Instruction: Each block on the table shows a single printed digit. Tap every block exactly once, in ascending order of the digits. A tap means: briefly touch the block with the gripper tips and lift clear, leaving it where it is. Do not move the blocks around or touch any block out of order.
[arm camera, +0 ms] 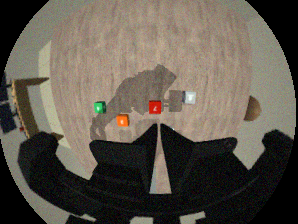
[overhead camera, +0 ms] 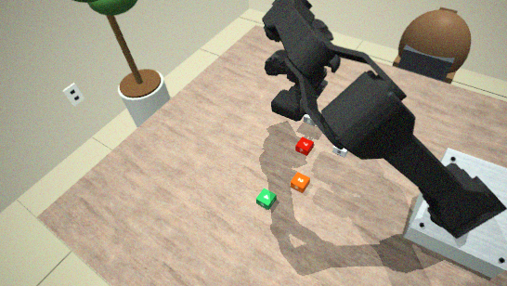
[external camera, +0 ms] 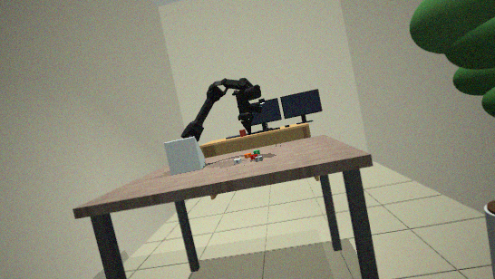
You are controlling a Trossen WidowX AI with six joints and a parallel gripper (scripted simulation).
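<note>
Right now my gripper tip is 120 mm above the red block. From my gripper tip the other things lie so: orange block: 40 mm behind, 100 mm to the left, 120 mm below; then white block: 90 mm behind, 30 mm to the right, 120 mm below; then grey block: 20 mm ahead, 100 mm to the right, 120 mm below.
</note>
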